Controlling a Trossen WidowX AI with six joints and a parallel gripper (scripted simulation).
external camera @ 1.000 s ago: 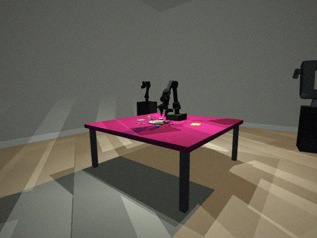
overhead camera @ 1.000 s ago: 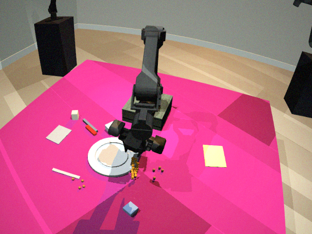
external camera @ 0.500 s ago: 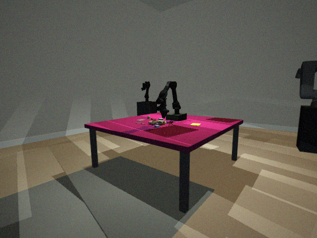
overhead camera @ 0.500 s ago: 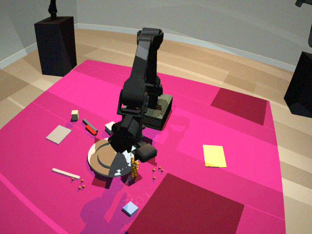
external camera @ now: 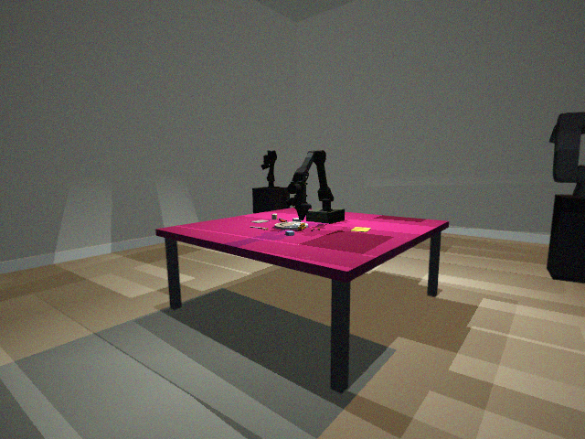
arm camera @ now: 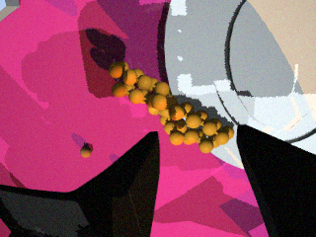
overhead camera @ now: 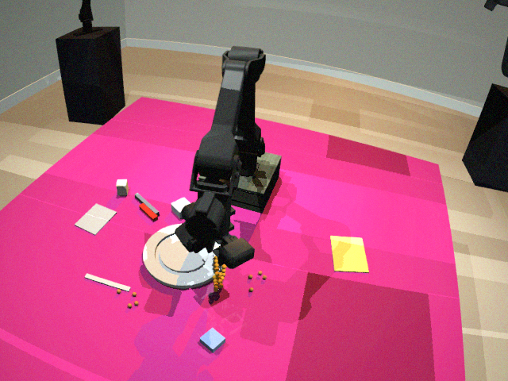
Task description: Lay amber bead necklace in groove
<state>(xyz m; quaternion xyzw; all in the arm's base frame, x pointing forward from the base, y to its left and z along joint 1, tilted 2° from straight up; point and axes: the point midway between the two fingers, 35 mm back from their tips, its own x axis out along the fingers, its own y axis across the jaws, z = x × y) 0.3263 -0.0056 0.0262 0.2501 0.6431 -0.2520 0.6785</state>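
Now: gripper tip 3 cm past the round bead board, 9 cm to the left of it and 4 cm above it. From my gripper tip the other things lie so: white block: 18 cm behind, 14 cm to the right, 4 cm below; blue block: 18 cm ahead, 4 cm to the left, 4 cm below; white strip: 10 cm ahead, 24 cm to the right, 5 cm below.
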